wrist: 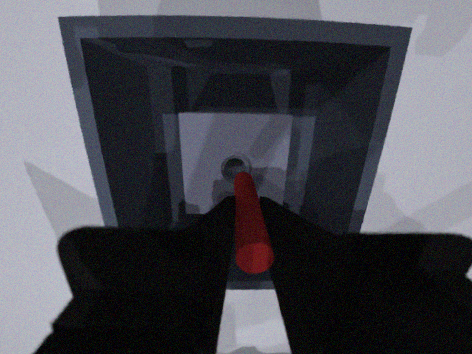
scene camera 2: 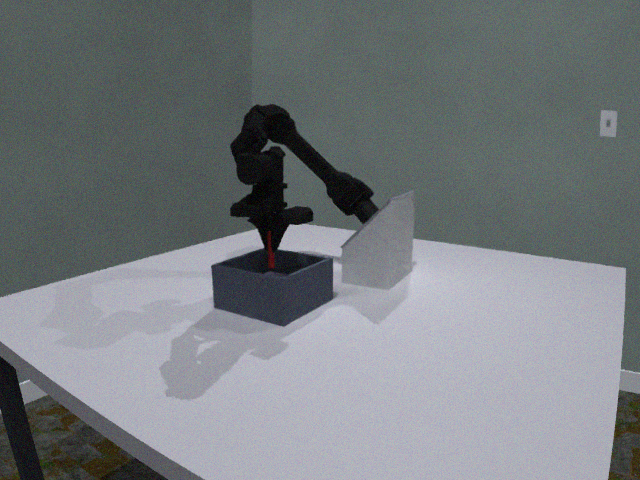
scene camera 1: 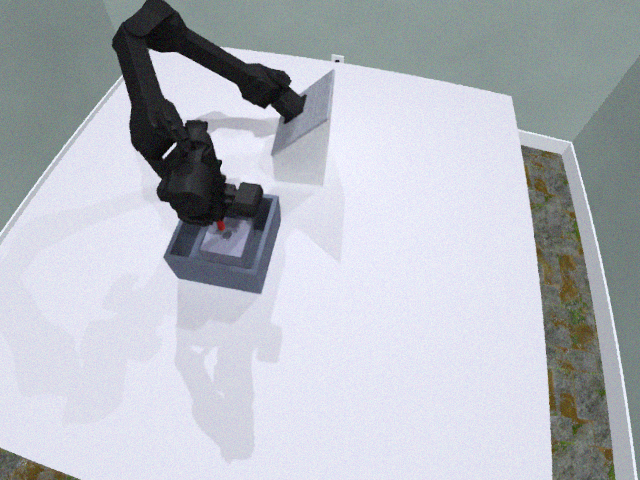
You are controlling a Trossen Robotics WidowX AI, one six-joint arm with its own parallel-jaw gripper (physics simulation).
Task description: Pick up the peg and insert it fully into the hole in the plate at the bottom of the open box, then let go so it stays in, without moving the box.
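Seen in the pictures: gripper, fingertip midpoint: (wrist: 246, 204) (scene camera 2: 271, 251); arm's base, link origin: (scene camera 2: 375, 222) (scene camera 1: 295, 109).
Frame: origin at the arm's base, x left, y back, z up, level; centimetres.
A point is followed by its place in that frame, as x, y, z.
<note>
The red peg (scene camera 1: 220, 225) {-9.8, -33.4, -3.5} (scene camera 2: 270, 253) {-9.8, -33.3, -2.2} (wrist: 250, 225) {-10.0, -33.5, 1.3} is near upright, its lower end over the inside of the box. My gripper (scene camera 2: 269, 246) {-10.1, -32.7, -1.9} (wrist: 246, 204) {-10.1, -32.7, -1.9} is shut on the peg, above the plate; its fingertips are hidden in scene camera 1. The open blue-grey box (scene camera 1: 217, 279) {-9.3, -42.4, -10.0} (scene camera 2: 248, 294) {-9.1, -42.4, -8.8} (wrist: 230, 27) {-9.4, -41.9, -4.1} stands on the table. The pale plate (scene camera 1: 232, 246) {-7.6, -35.3, -8.1} (wrist: 194, 150) {-6.2, -34.6, -8.1} lies at its bottom. The round hole (scene camera 1: 226, 234) {-9.9, -32.1, -9.1} (wrist: 234, 165) is uncovered. In the wrist view, the peg's lower tip appears beside the hole, slightly right of it and towards the fingers. The tip's exact height above the plate is unclear.
The box walls surround the plate closely, and the arm reaches in over them. The arm's grey wedge-shaped base (scene camera 1: 299, 164) {2.8, -11.7, -6.6} (scene camera 2: 379, 258) {6.3, -11.6, -6.2} stands behind and to the right of the box on the white table (scene camera 1: 413, 310) {32.2, -41.6, -13.9} (scene camera 2: 439, 361) {31.6, -43.0, -13.8}.
</note>
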